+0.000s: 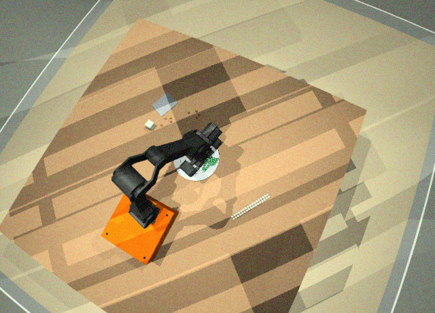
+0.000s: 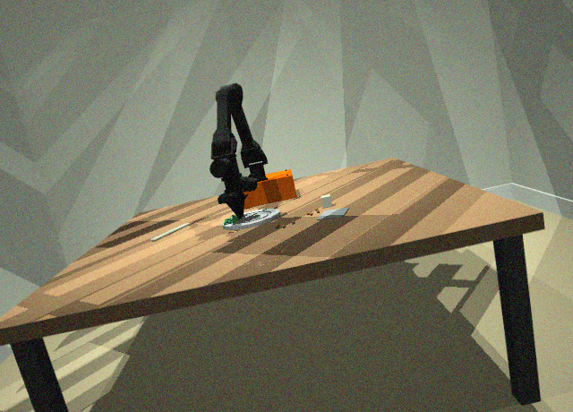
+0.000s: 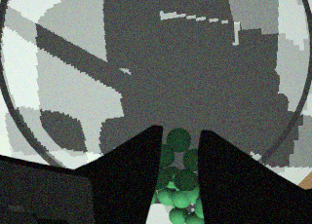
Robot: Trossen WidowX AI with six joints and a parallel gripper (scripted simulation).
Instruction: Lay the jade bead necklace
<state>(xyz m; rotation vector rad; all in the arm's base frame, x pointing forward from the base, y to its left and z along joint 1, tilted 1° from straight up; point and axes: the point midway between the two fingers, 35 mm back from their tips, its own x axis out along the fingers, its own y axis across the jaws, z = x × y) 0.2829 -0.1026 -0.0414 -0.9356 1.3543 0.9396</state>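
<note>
The round bead board is 3 cm to the left of my gripper tip and 1 cm below it. From my gripper tip the other things lie so: grey flat plate 28 cm to the left, 19 cm ahead, 2 cm below; then small white cube 29 cm to the left, 6 cm ahead.
</note>
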